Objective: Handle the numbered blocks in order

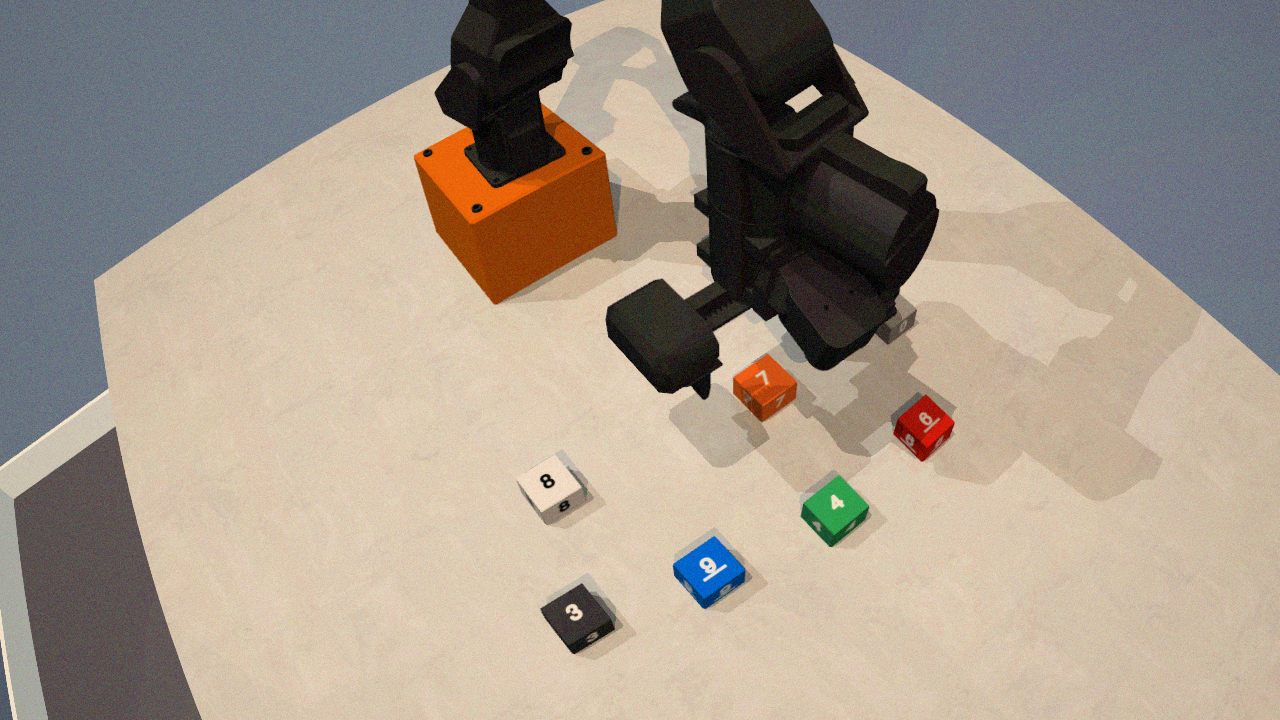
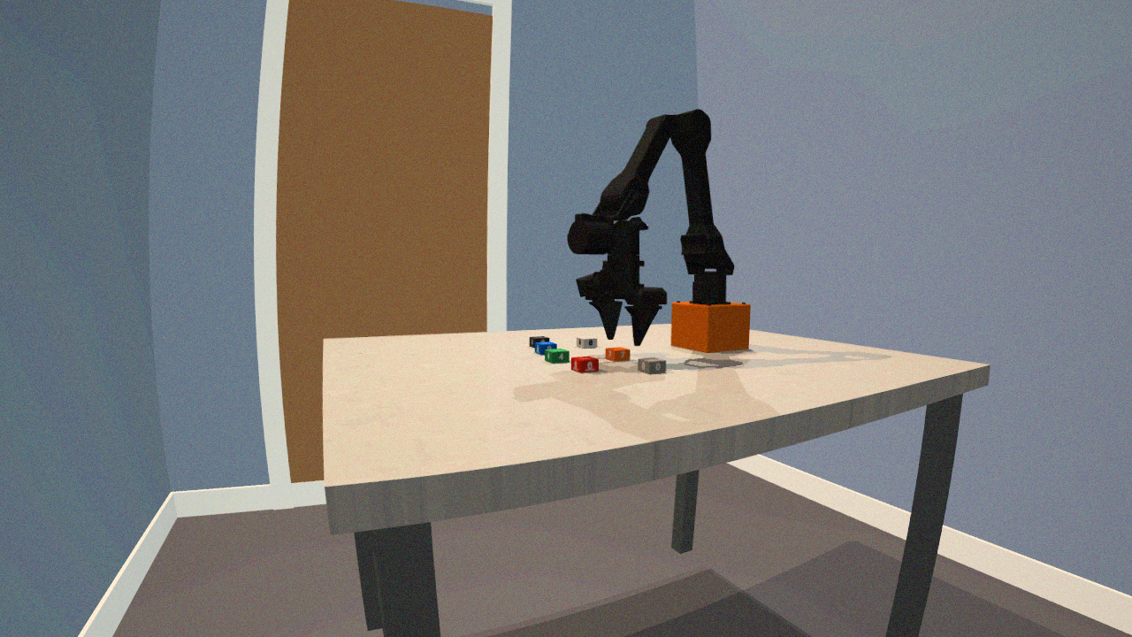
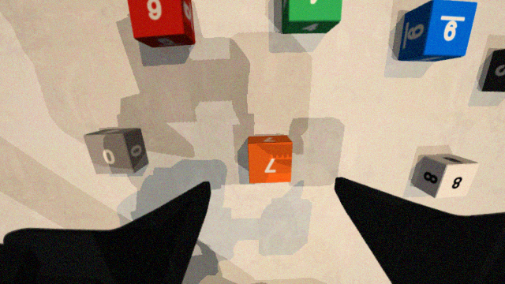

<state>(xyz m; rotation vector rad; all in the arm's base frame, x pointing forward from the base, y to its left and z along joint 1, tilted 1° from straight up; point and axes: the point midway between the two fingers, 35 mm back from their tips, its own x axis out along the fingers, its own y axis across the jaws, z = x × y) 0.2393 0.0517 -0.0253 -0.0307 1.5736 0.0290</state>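
My gripper tip is 2 cm above the orange 7 block and 1 cm short of it. From my gripper tip the other things lie so: green block 12 cm ahead, 2 cm to the right, 2 cm below; red block 11 cm ahead, 7 cm to the left, 2 cm below; grey block 12 cm to the left, 2 cm below, 2 cm ahead.
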